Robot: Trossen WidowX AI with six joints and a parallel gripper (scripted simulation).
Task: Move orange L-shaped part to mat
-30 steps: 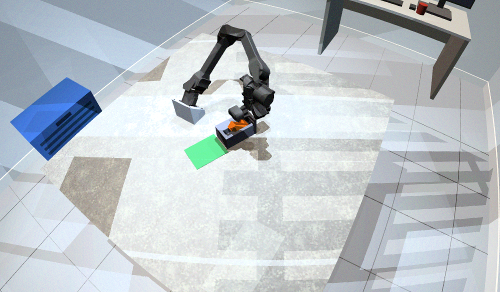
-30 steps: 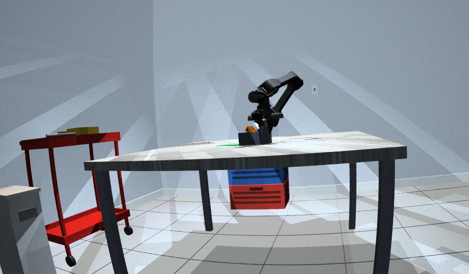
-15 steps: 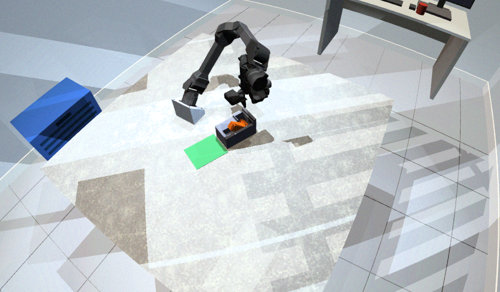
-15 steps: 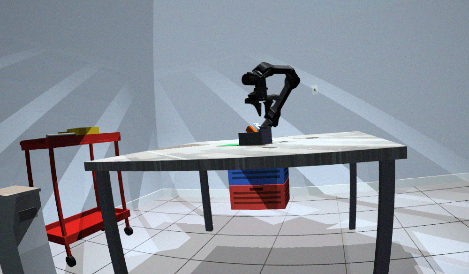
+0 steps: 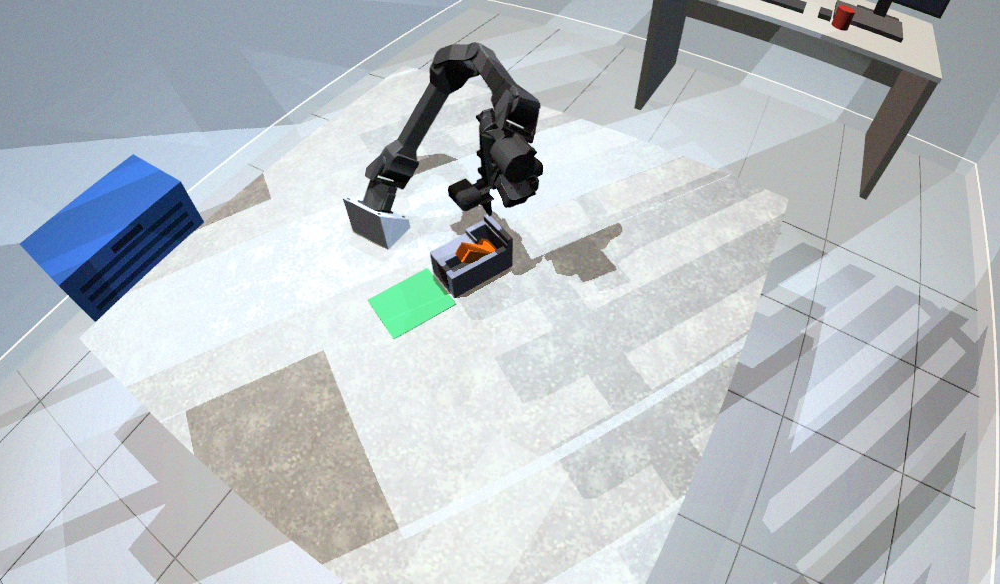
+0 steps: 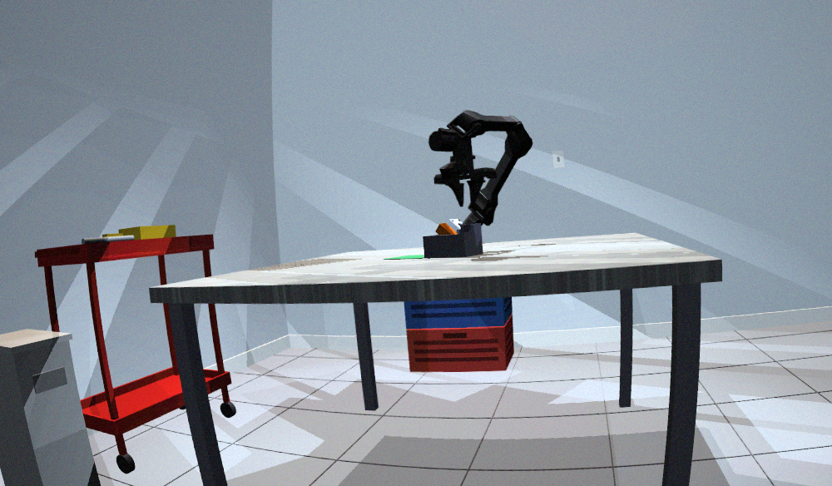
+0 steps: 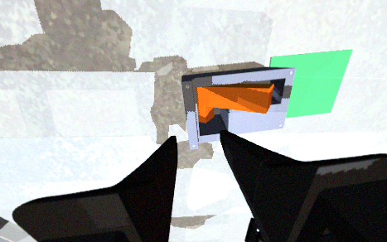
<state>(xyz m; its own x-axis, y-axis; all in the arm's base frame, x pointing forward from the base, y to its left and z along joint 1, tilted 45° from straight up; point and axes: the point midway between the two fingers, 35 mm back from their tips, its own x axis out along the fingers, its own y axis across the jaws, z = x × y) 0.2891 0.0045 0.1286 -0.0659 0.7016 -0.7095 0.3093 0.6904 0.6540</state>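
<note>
Right now the orange L-shaped part is 10 cm below my gripper tip, 4 cm to the right of it and 2 cm behind it. Round my gripper tip: green mat 21 cm to the right, 16 cm below, 7 cm behind.
</note>
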